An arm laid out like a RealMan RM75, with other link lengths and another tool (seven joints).
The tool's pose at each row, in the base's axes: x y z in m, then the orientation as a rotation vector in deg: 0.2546, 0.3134, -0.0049, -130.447, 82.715, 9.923; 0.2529, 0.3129, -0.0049, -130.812, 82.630, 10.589; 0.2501, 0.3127, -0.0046, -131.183, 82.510, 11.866; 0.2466, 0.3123, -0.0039, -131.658, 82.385, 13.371; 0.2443, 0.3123, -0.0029, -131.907, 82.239, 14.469; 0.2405, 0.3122, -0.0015, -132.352, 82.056, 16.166; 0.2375, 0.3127, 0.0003, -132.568, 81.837, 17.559; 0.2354, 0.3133, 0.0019, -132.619, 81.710, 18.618; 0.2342, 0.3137, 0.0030, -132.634, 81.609, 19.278; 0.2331, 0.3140, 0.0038, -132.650, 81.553, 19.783
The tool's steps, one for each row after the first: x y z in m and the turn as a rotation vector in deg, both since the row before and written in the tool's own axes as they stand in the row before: -0.0003, 0.0017, -0.0004, -0.530, -0.254, -0.066; -0.0012, 0.0025, -0.0007, -0.785, -0.605, 0.008; -0.0015, 0.0031, -0.0011, -0.967, -0.680, 0.009; -0.0014, 0.0018, -0.0011, -0.620, -0.554, 0.003; -0.0021, 0.0031, -0.0015, -1.026, -0.803, 0.014; -0.0024, 0.0021, -0.0015, -0.717, -0.744, 0.013; -0.0021, 0.0013, -0.0012, -0.476, -0.598, 0.068; -0.0013, 0.0007, -0.0008, -0.280, -0.387, 0.033; -0.0011, 0.0007, -0.0006, -0.225, -0.285, 0.038
